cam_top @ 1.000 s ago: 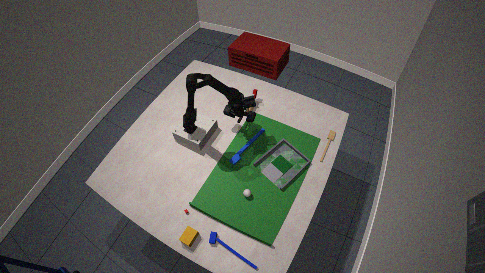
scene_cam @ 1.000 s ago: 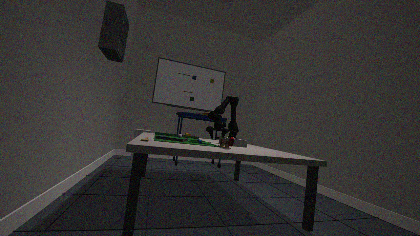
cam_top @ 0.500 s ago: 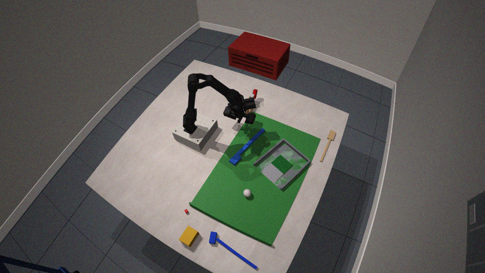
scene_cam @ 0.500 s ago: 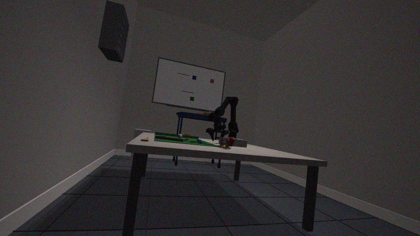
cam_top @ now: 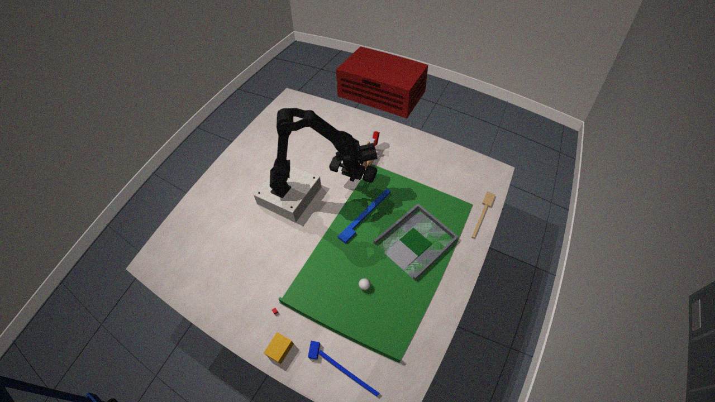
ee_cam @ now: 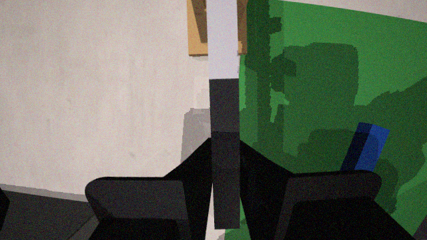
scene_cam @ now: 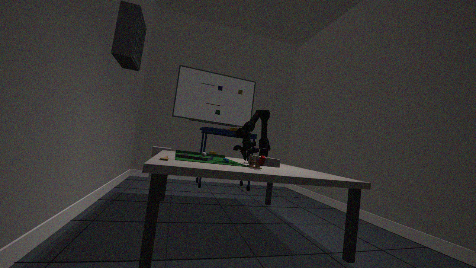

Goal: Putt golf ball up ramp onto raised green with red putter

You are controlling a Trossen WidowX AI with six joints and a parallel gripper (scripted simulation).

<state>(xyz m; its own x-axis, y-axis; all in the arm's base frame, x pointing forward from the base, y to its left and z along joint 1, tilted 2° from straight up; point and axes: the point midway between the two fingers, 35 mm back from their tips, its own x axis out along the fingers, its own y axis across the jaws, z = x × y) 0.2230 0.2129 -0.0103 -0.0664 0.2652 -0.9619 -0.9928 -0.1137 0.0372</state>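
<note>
Right now the red putter is 11 cm to the left of my gripper tip, 3 cm above it and 2 cm behind it. Round my gripper tip: green mat (26 cm ahead, 24 cm to the right, 3 cm below); then white golf ball (40 cm to the right, 26 cm ahead, 1 cm below); then wooden stand (13 cm to the left, 2 cm behind).
</note>
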